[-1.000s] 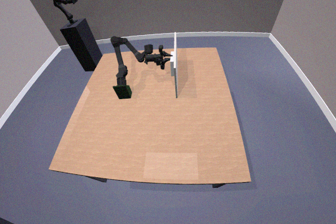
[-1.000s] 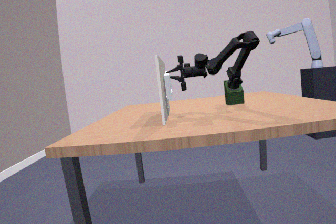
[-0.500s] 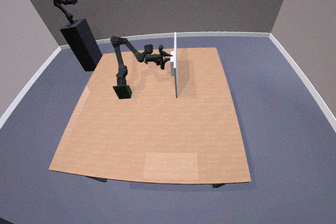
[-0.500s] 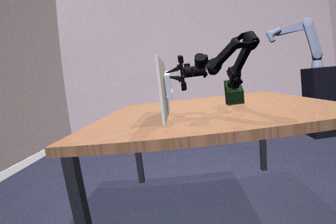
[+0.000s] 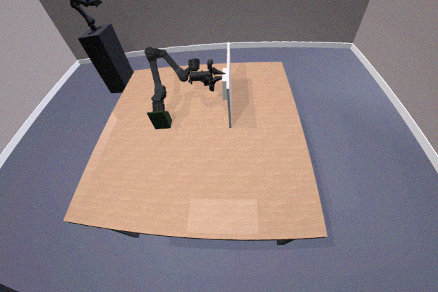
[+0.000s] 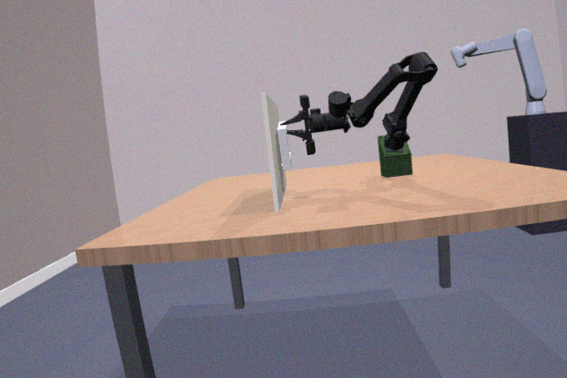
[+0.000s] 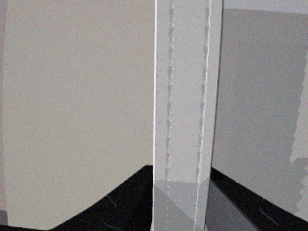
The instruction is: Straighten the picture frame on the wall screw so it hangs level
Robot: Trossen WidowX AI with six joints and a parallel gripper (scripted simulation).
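Right now my gripper tip is 50 mm above the picture frame and 10 mm to the left of it. From my gripper tip the other things lie so: wall panel 60 mm below, 10 mm to the left, 10 mm ahead.
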